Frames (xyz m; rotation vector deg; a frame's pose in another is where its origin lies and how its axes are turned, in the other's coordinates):
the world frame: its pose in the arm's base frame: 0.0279 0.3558 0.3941 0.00 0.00 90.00
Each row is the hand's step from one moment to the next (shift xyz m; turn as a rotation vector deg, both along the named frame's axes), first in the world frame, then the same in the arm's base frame.
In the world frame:
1: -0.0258 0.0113 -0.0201 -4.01 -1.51 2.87
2: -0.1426 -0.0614 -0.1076 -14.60 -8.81 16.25
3: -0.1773 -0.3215 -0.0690 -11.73 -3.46 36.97
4: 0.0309 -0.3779 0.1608 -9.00 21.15 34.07
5: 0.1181 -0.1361 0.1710 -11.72 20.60 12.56
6: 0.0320 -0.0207 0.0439 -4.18 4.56 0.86
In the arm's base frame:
1: -0.0113 -0.0258 -0.0201 1.51 -4.01 2.87
2: 0.0614 -0.1426 -0.1076 8.81 -14.60 16.25
3: 0.3215 -0.1773 -0.0690 3.46 -11.73 36.97
4: 0.3779 0.0309 0.1608 -21.15 -9.00 34.07
5: 0.1361 0.1181 0.1710 -20.60 -11.72 12.56
6: 0.0207 0.0320 0.0439 -4.56 -4.18 0.86

